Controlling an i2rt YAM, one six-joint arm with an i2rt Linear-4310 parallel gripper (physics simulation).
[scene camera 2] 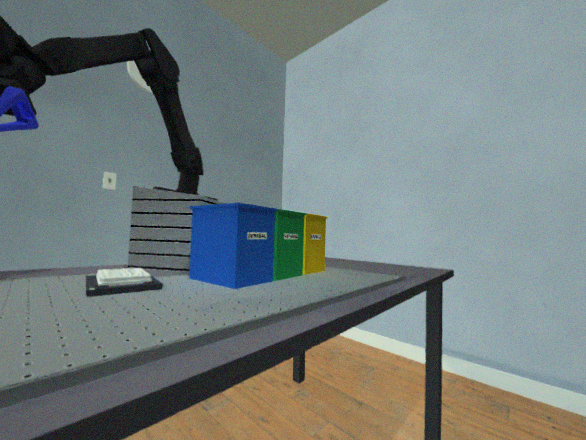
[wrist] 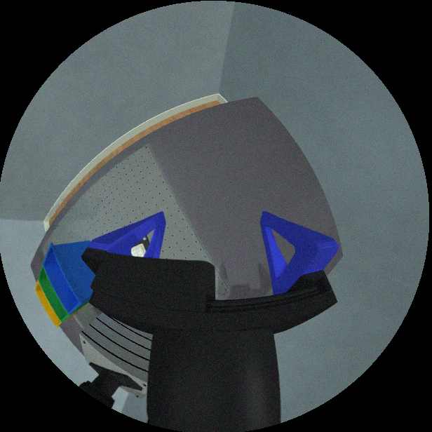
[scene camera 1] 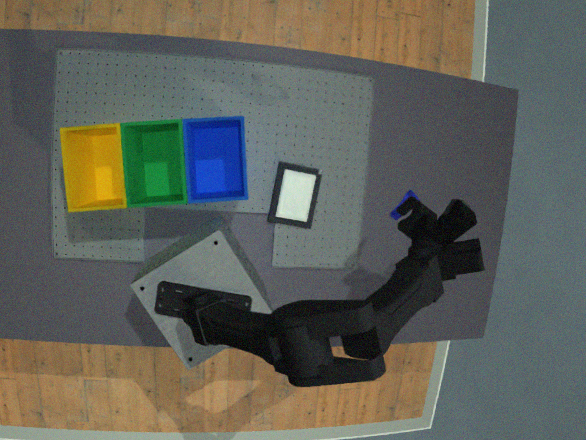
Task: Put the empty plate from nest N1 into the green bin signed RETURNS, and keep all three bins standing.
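Seen in the pictures: gripper, between the fingertips: [scene camera 1: 425,204]; arm's base, origin of its link: [scene camera 2: 186,196] [scene camera 1: 203,304].
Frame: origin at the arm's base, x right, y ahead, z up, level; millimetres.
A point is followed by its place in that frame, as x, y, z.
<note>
The white plate [scene camera 1: 298,195] @(200, 252, -219) [scene camera 2: 124,276] @(196, 312, -207) [wrist: 138,250] sits in a dark rectangular nest [scene camera 1: 274,207] @(143, 209, -223) [scene camera 2: 100,291] @(233, 332, -227) on the perforated board; a nest number cannot be read. In the wrist view it shows partly, through the left finger's opening. The green bin [scene camera 1: 154,125] @(-173, 351, -80) [scene camera 2: 288,255] @(-166, 355, -174) [wrist: 50,295] stands upright between the blue bin [scene camera 1: 216,150] @(-34, 326, -233) [scene camera 2: 212,245] @(30, 320, -149) [wrist: 75,270] and the yellow bin [scene camera 1: 95,150] @(-343, 269, -232) [scene camera 2: 314,252] @(-296, 322, -172) [wrist: 46,305], which also stand. The bin labels are too blurred to read. My gripper [wrist: 212,216] is open and empty, raised above the table, on the side of the plate away from the bins.
The perforated board [scene camera 1: 320,110] @(215, 489, -235) [scene camera 2: 165,320] @(170, 522, -235) [wrist: 115,195] lies on the dark table [scene camera 1: 430,130] @(560, 520, -248) [wrist: 215,160]. The arm stands on a grey block [scene camera 1: 200,260] @(-21, 92, -10) [scene camera 2: 160,235] @(88, 73, -133) [wrist: 115,345] close to the bins. The table's outer edge runs beyond the gripper in the top view.
</note>
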